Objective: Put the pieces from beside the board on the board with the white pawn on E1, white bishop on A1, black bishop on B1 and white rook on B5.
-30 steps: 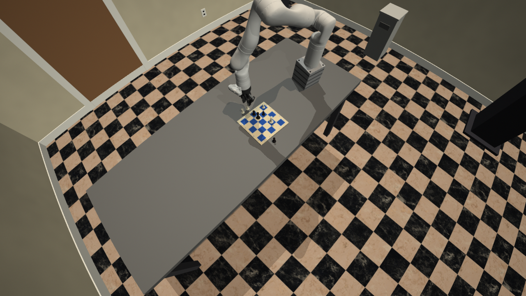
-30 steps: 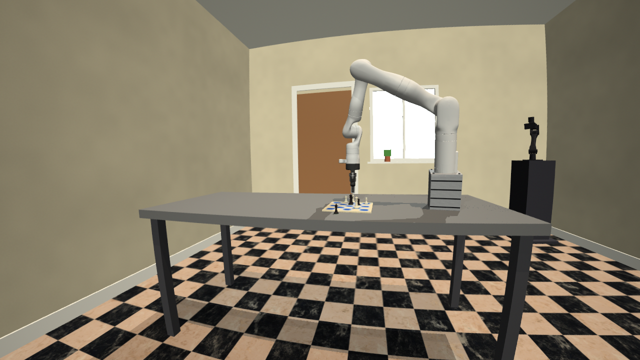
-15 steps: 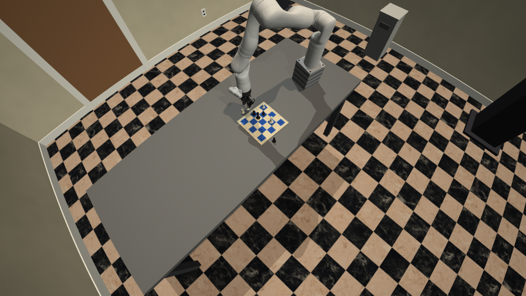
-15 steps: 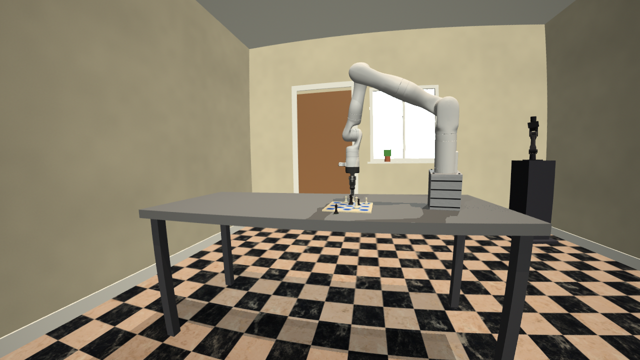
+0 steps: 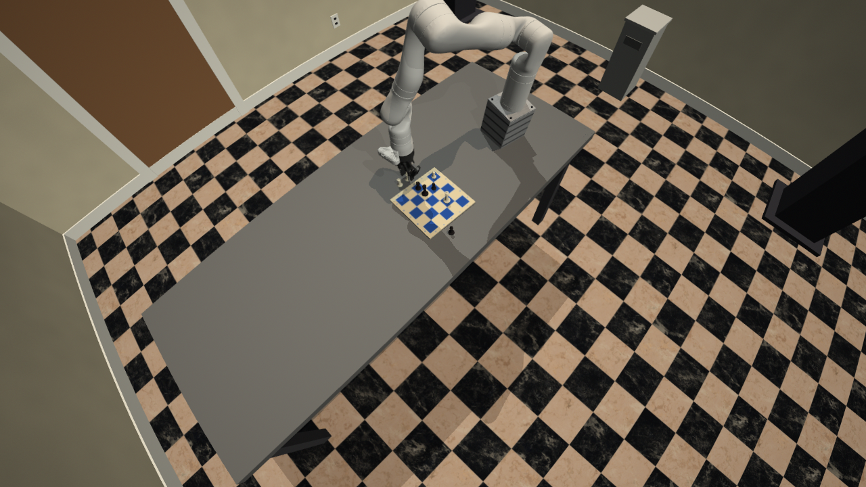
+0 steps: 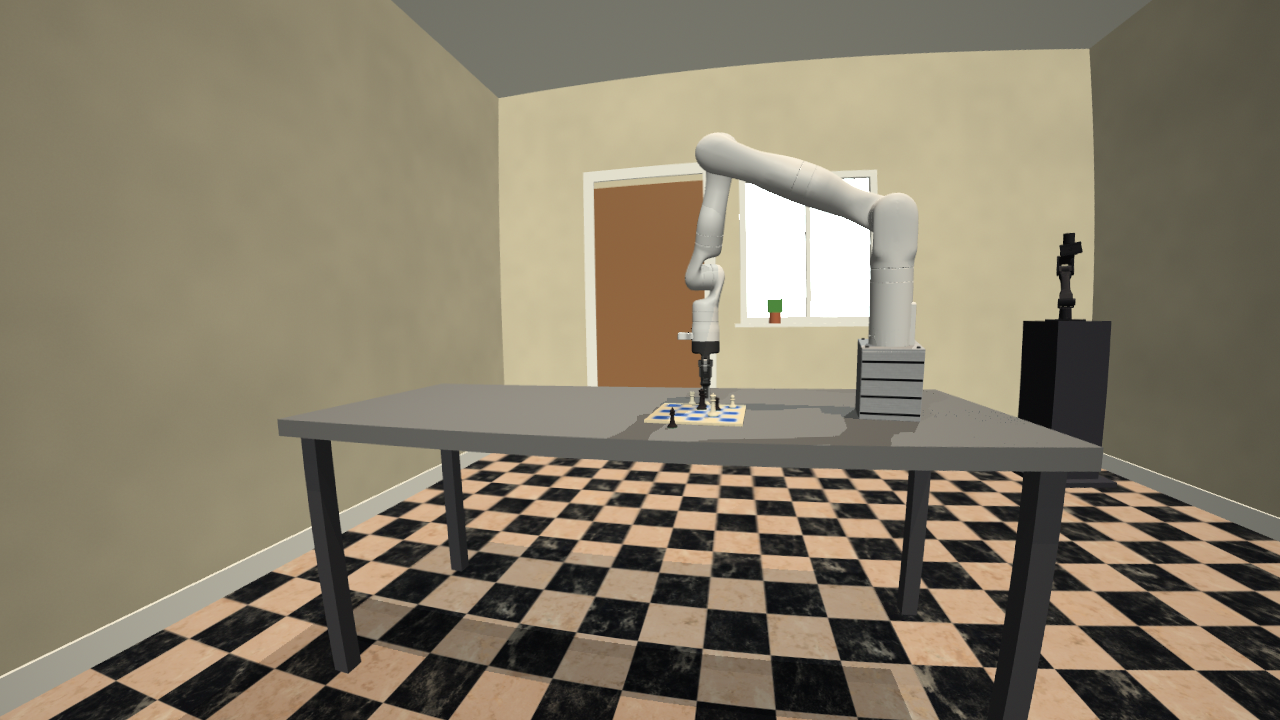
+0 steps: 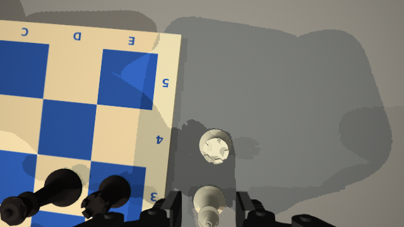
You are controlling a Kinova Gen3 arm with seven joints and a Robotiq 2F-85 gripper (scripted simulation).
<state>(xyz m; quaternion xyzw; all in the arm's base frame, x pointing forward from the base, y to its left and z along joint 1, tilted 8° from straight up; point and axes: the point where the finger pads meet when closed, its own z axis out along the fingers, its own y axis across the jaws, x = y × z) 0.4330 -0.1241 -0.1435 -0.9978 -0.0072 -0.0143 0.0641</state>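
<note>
Now: hand 20 mm past the tall white piece and 180 mm to the right of it. The rest, counted from my hand: tall black piece (10 mm ahead, 100 mm to the left); then black pawn (30 mm behind, 110 mm to the left, 10 mm below); then white pawn (70 mm behind, 70 mm to the left, 10 mm below).
</note>
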